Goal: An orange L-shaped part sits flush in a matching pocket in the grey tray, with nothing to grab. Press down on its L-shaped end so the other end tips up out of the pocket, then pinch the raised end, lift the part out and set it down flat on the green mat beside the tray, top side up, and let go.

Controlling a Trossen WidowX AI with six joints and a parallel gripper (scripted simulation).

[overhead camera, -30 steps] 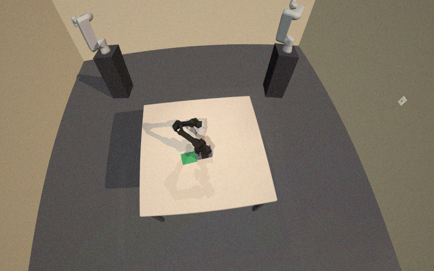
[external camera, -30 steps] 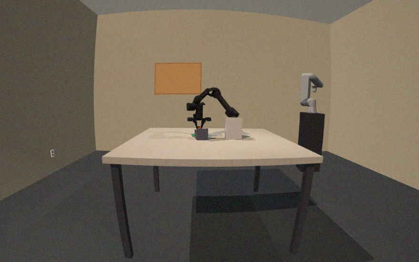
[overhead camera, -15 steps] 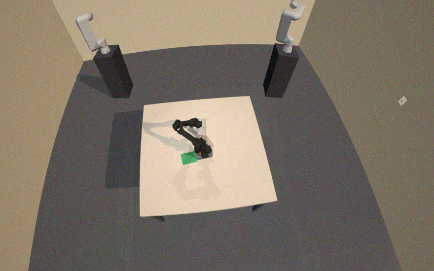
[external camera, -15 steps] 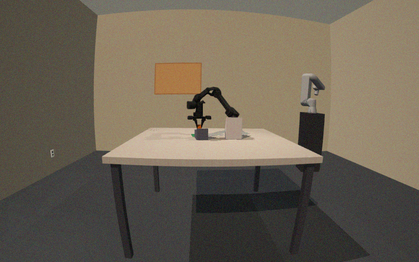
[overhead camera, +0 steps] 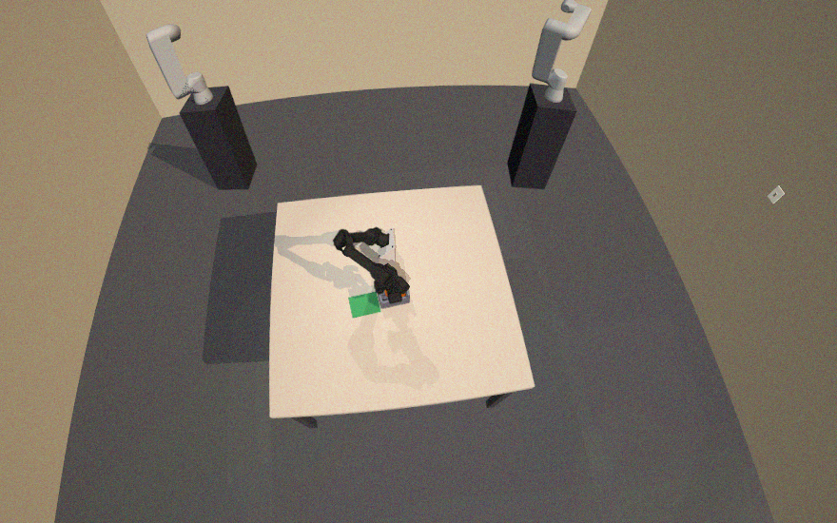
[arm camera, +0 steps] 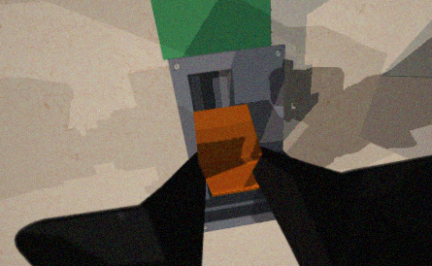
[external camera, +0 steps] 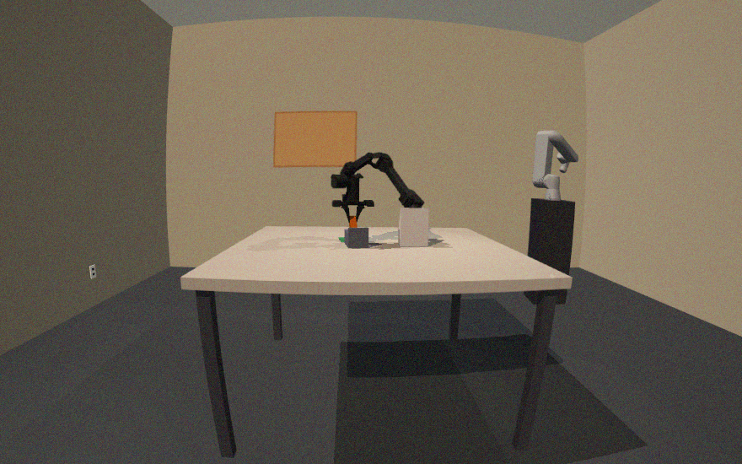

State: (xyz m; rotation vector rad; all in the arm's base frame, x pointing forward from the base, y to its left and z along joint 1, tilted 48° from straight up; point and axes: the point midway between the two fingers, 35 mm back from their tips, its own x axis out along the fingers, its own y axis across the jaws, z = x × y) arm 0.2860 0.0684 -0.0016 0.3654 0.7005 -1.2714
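Right now the green mat is 140 mm to the right of my gripper tip, 120 mm below it and 30 mm ahead of it. The rest, counted from my gripper tip: orange L-shaped part: 30 mm to the left, 30 mm below, 20 mm behind.
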